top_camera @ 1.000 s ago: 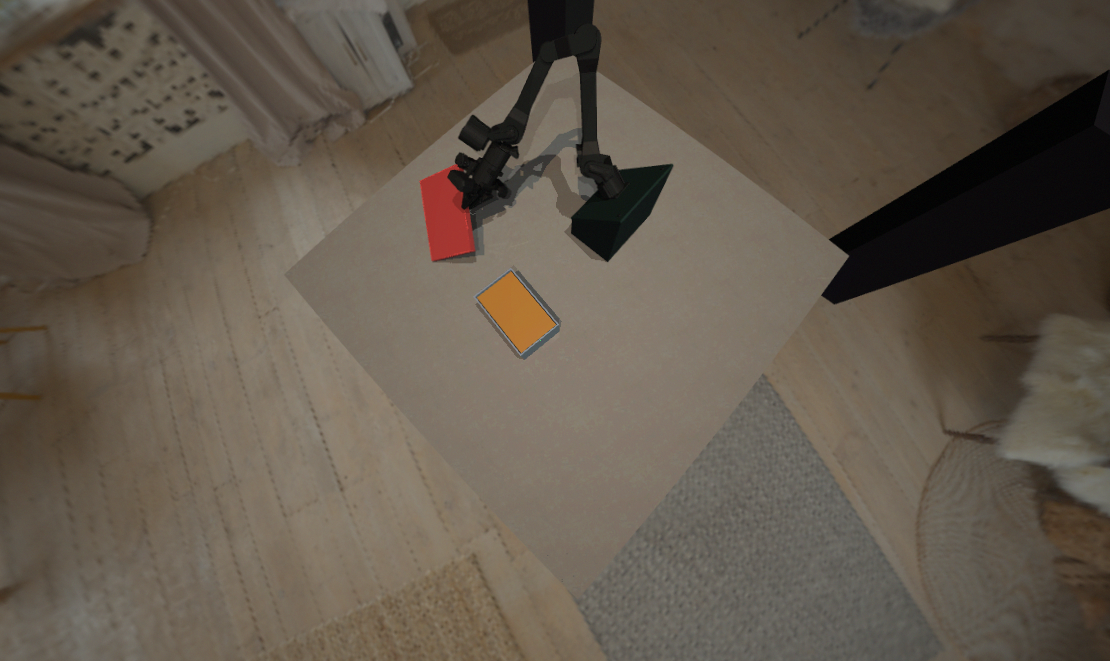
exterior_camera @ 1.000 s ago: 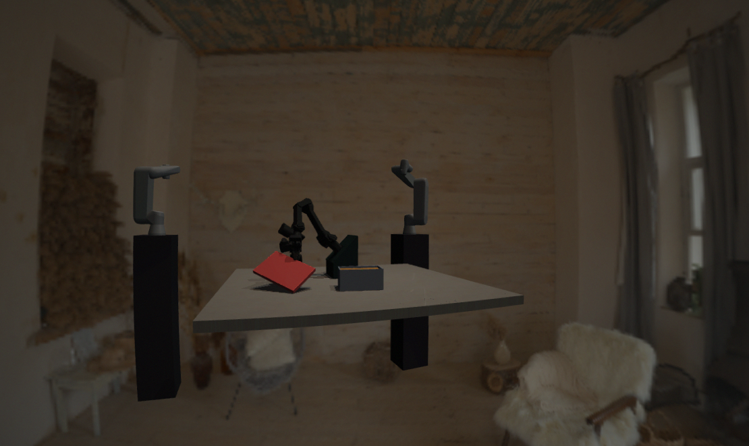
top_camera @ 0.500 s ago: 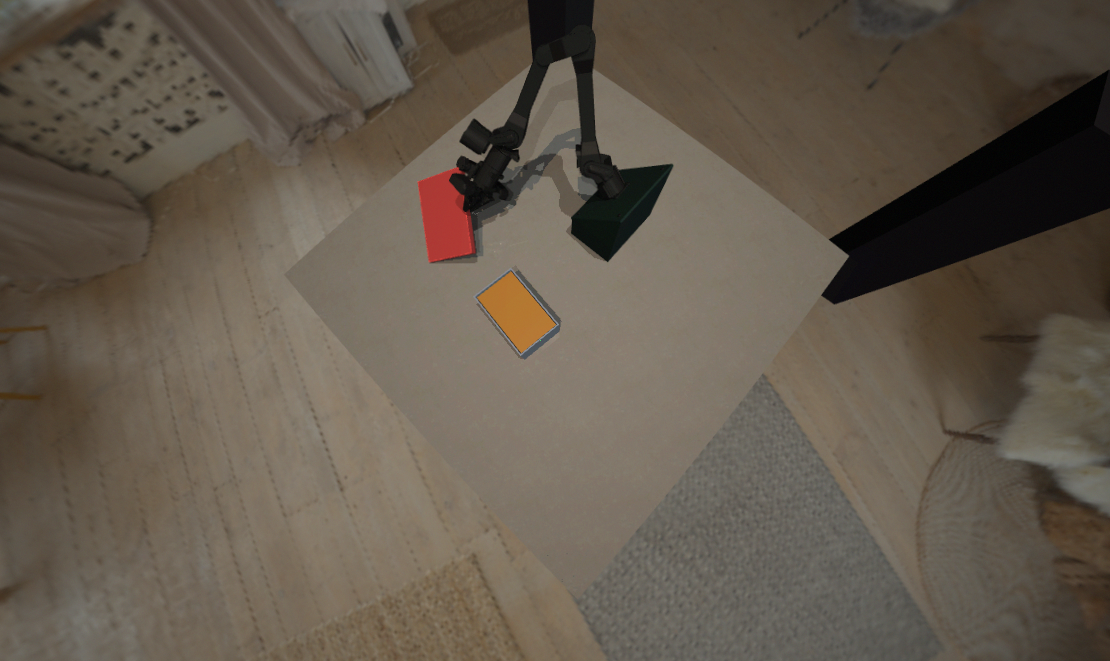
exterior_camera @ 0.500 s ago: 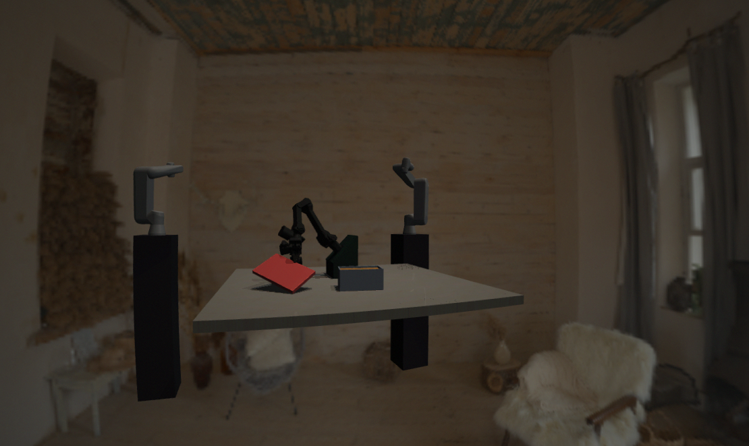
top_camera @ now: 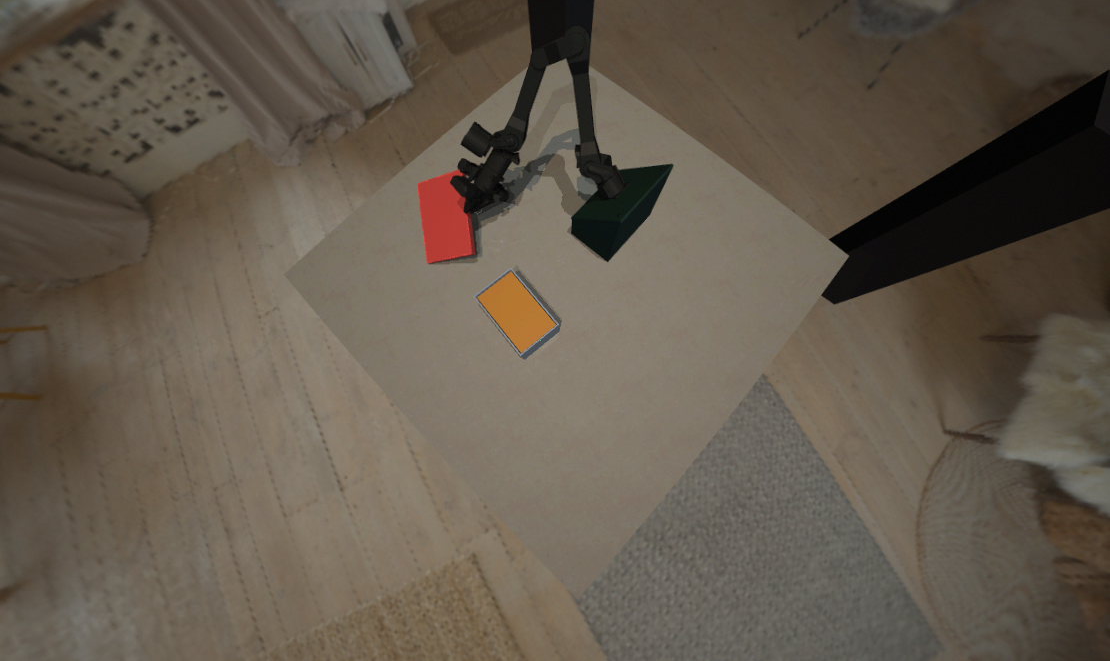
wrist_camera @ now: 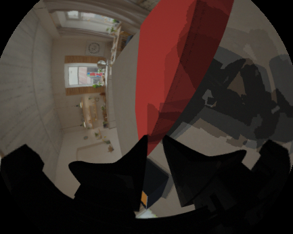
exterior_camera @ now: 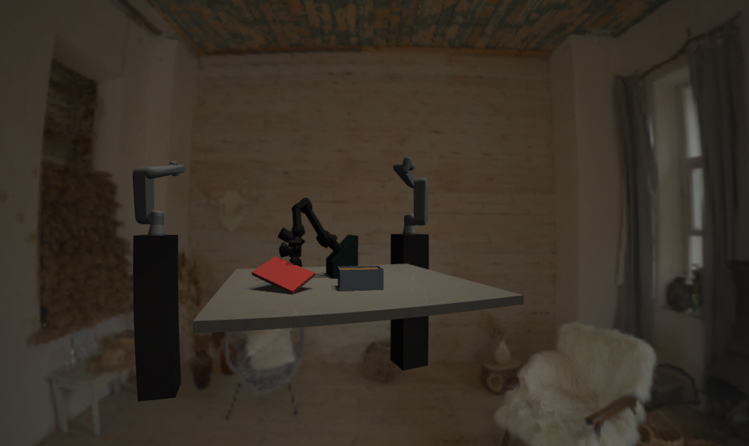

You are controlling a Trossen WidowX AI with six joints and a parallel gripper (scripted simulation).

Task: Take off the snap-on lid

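Now: the red lid 5 cm ahead of my gripper tip, 6 cm to the right of it and 3 cm below it. The rest, counted from my gripper tip: storage box (14 cm ahead, 30 cm to the left, 5 cm below).
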